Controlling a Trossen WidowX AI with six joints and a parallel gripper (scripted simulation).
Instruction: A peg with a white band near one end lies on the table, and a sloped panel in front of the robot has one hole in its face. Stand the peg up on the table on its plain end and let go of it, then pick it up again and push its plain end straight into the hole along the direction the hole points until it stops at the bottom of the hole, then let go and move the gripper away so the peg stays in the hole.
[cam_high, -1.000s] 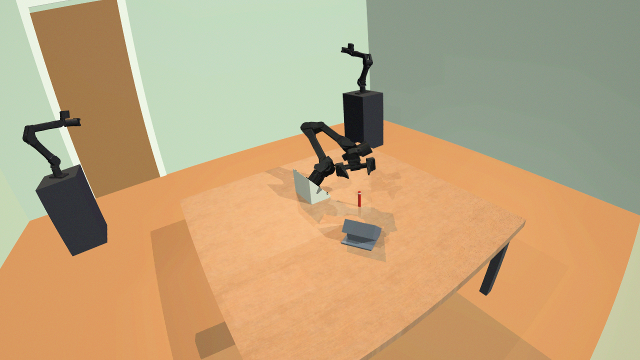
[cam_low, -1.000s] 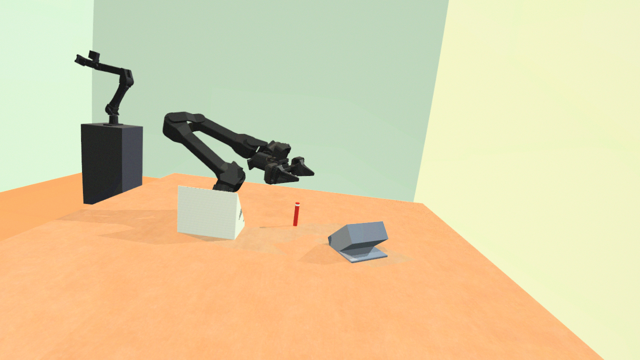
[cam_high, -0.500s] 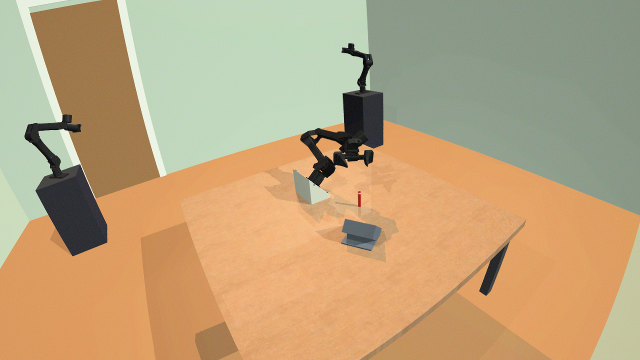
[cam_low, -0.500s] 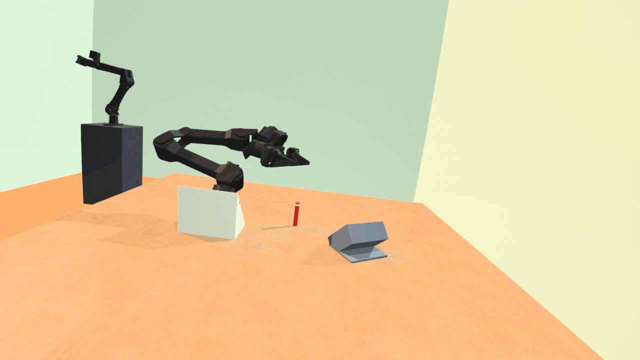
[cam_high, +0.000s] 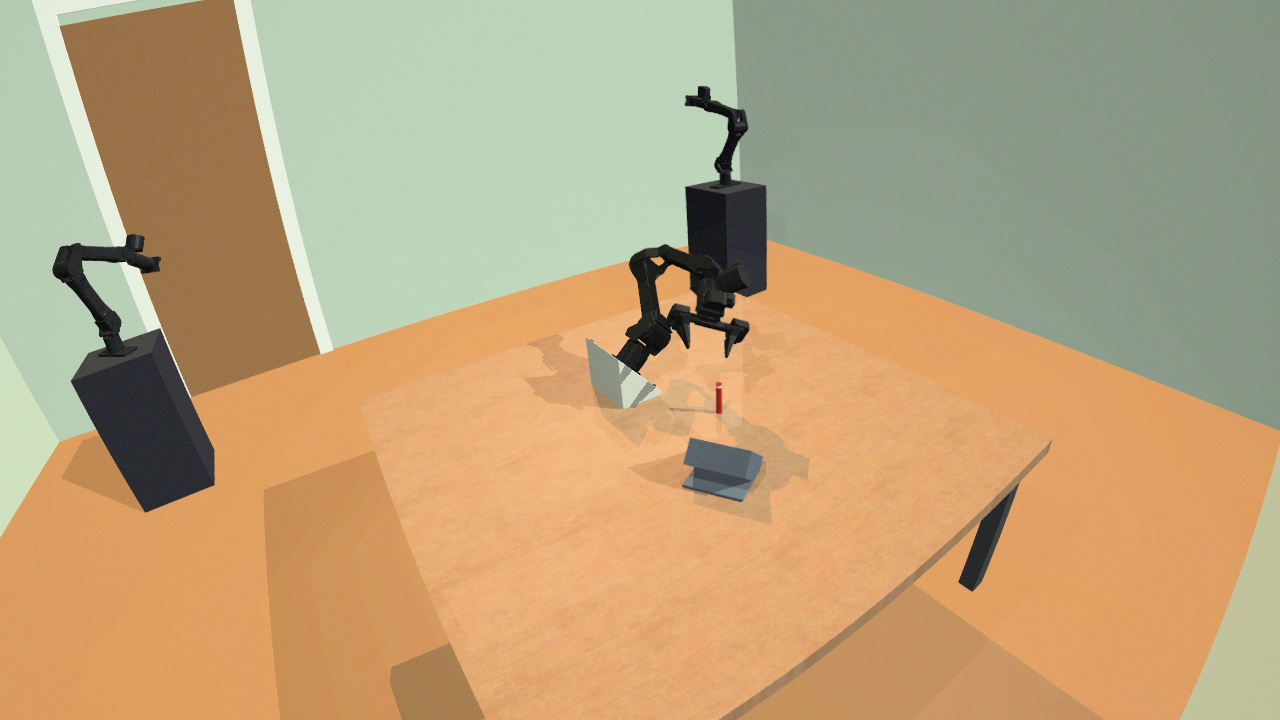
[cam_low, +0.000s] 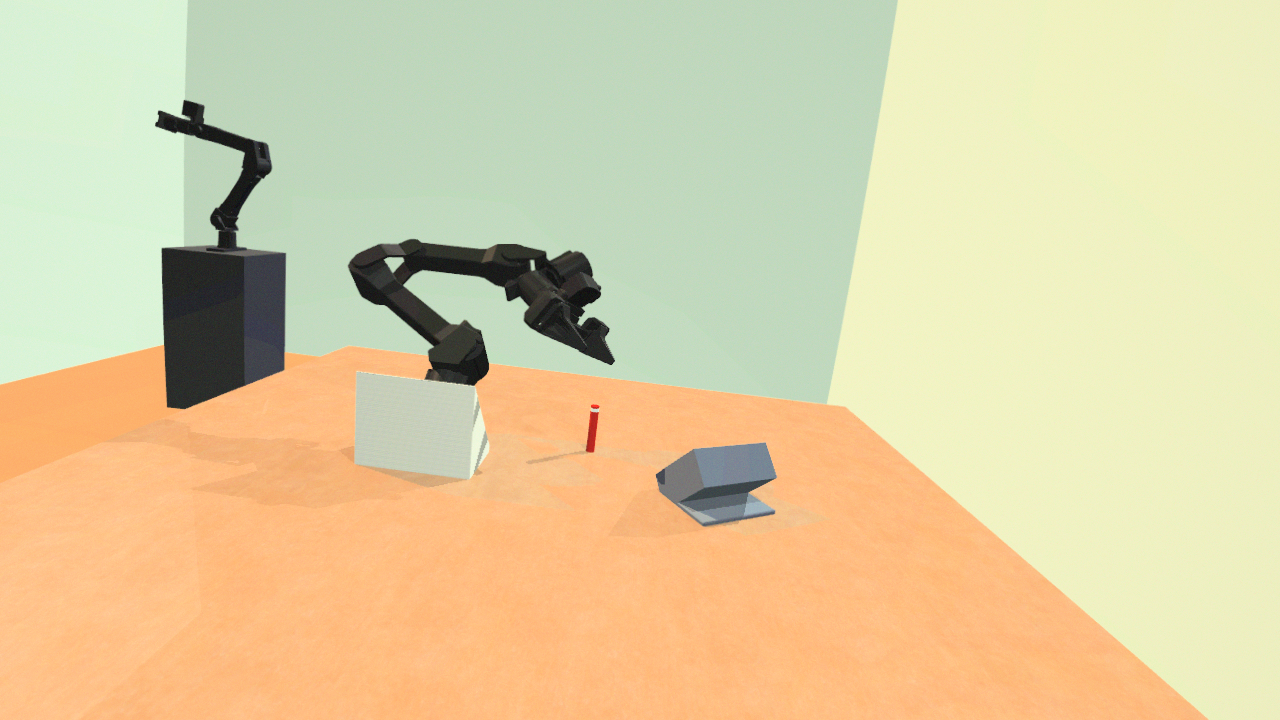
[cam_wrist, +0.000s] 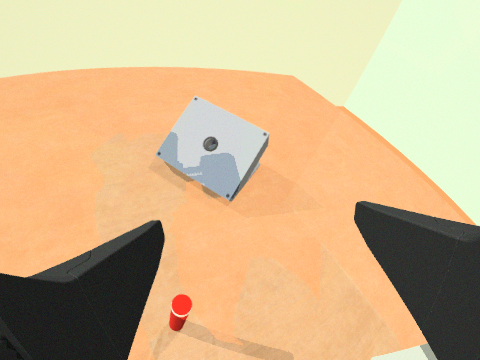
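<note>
Right now the red peg is 3 cm to the left of my gripper tip and 11 cm below it. From my gripper tip the other things lie so: grey-blue panel block 18 cm ahead, 12 cm to the right, 13 cm below.
</note>
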